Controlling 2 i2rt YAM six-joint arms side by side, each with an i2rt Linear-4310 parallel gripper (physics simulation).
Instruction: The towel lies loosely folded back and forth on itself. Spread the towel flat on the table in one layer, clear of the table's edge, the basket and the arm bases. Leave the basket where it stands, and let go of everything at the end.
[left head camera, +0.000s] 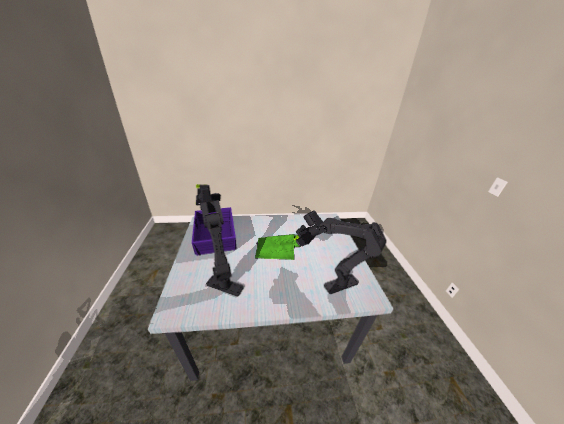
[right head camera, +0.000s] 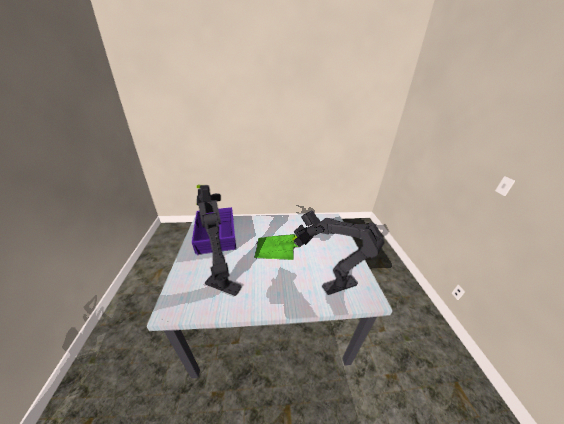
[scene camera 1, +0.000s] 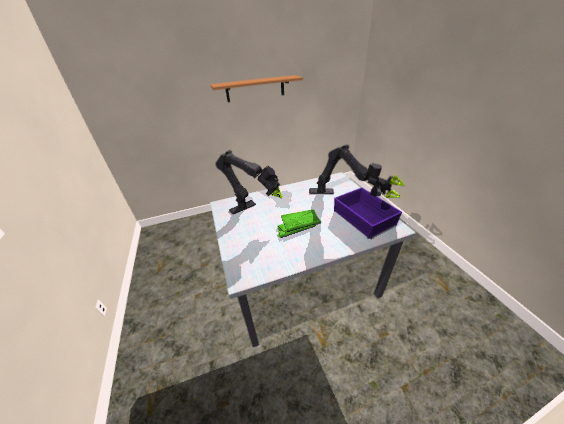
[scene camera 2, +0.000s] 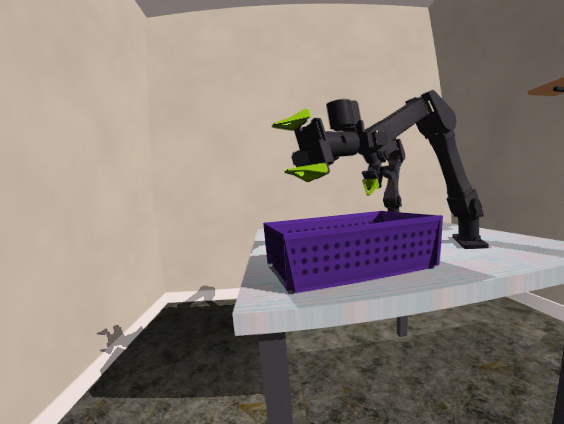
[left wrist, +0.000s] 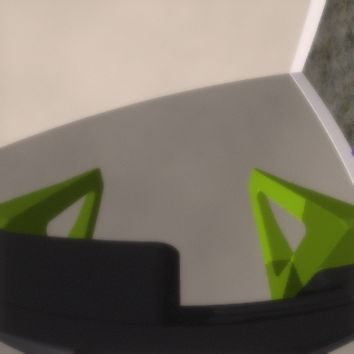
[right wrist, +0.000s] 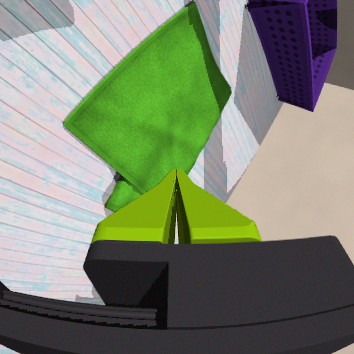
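The green towel (left head camera: 276, 247) (right head camera: 276, 247) (scene camera 1: 301, 218) (right wrist: 150, 110) lies folded in stacked layers mid-table; in scene camera 1 lower folds show along its near edge, and in the right wrist view a small piece pokes out below. It does not show in scene camera 2. My right gripper (left head camera: 296, 241) (scene camera 1: 281, 197) (scene camera 2: 370, 193) (right wrist: 175, 177) is shut and empty, raised above the table, apart from the towel. My left gripper (scene camera 1: 400, 190) (scene camera 2: 280, 148) (left wrist: 175, 176) is wide open and empty, high above the far end of the purple basket (left head camera: 202, 247) (scene camera 1: 352, 217) (scene camera 2: 360, 250).
The table (left head camera: 175, 310) (scene camera 2: 350, 315) carries the left arm's base (left head camera: 225, 286) and the right arm's base (left head camera: 341, 284), both on the near side in the left head camera. The basket stands near the table's back left corner there. An orange shelf (scene camera 1: 256, 82) hangs on the wall.
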